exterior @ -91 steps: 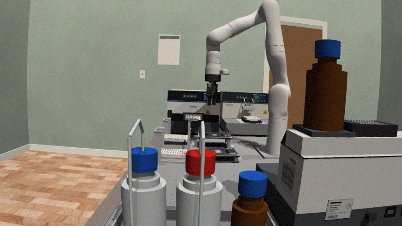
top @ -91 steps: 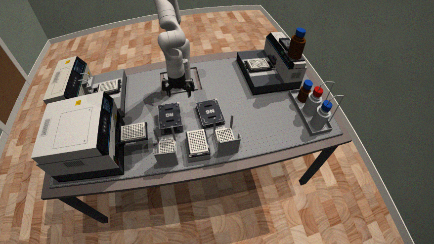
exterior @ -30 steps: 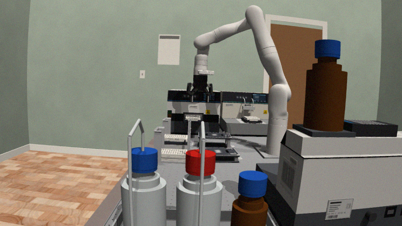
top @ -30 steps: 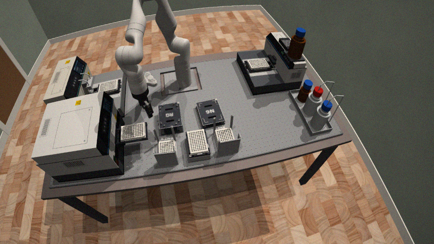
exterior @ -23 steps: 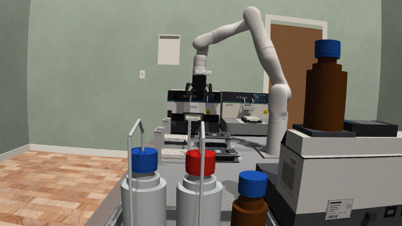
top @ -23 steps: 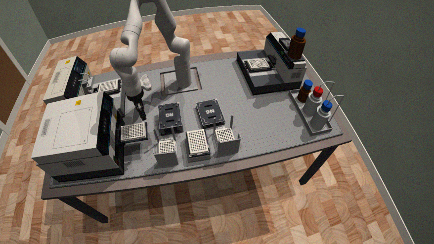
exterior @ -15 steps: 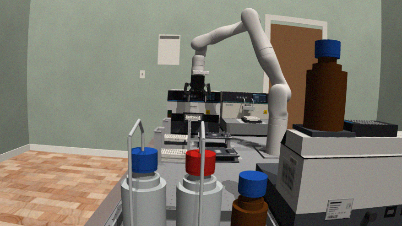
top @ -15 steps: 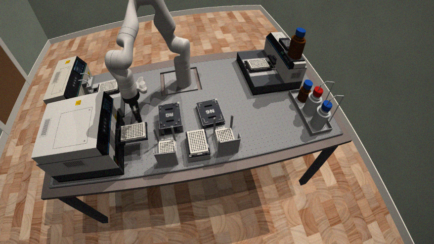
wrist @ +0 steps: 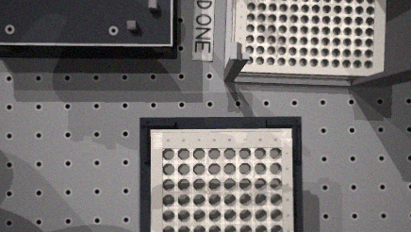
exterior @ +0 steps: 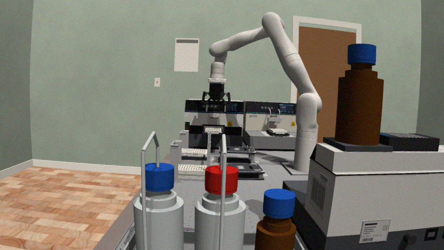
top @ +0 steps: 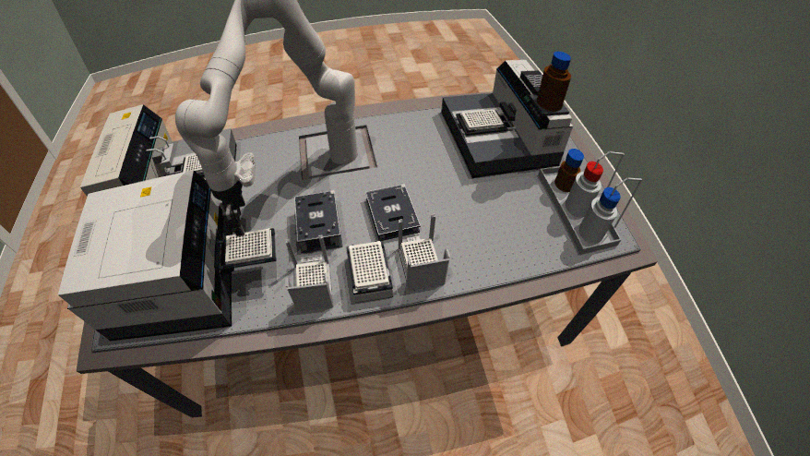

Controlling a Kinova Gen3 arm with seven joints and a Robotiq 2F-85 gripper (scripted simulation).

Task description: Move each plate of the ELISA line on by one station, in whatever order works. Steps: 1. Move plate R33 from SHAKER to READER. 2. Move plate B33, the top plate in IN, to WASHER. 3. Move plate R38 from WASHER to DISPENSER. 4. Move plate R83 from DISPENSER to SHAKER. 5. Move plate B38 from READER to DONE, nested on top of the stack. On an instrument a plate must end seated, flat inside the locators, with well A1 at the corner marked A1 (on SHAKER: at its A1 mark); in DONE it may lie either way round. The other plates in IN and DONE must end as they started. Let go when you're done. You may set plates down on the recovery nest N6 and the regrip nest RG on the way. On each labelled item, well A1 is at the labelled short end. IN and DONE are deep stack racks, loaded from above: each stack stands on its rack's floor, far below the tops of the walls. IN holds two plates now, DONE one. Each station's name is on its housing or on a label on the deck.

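My hand is 11 cm above the dark reader tray, 1 cm to the left of it and 1 cm short of it. Round my hand: regrip nest RG 17 cm to the left, 16 cm below, 11 cm behind; reader housing 30 cm to the right, 2 cm ahead, 2 cm above; washer nest 36 cm behind, 20 cm to the right, 13 cm below.
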